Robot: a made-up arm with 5 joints.
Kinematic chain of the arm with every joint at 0, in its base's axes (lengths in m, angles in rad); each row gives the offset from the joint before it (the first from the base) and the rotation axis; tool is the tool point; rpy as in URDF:
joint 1: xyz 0.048 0 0.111 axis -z
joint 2: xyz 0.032 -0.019 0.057 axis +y
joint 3: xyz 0.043 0 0.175 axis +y
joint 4: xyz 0.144 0 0.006 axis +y
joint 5: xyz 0.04 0.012 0 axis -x
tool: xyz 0 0 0 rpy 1.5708 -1.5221 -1.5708
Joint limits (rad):
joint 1: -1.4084..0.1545
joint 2: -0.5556..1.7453
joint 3: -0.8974..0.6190
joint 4: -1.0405..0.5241
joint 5: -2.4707..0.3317
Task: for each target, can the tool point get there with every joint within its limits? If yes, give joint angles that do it. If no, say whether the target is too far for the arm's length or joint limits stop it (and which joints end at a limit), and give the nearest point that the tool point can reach.
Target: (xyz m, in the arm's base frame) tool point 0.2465 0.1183 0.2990
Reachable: yes | joints -0.5679 -0.1227 0.4197 -0.0042 -0.3399
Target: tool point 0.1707 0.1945 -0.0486
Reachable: yes | joints -1.0382 1.5183 -0.0356 0.0336 -1.6103
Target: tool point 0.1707 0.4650 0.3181
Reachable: no: too far | nearest point 0.1429 0.3595 0.2816 | short by 0.115 m
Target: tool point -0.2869 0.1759 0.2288
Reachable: no: joint limits stop it (at a limit: joint 1, joint 3, joint 4) | nearest point 0.0853 0.1844 0.2765 | short by 0.375 m
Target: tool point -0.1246 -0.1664 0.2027
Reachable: no: joint limits stop it (at a limit: joint 1, joint 2, joint 3, joint 4) | nearest point 0.1059 -0.0161 -0.0200 | short by 0.354 m
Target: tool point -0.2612 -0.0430 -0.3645
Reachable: no: too far | nearest point 0.0709 0.0964 -0.0606 | short by 0.471 m
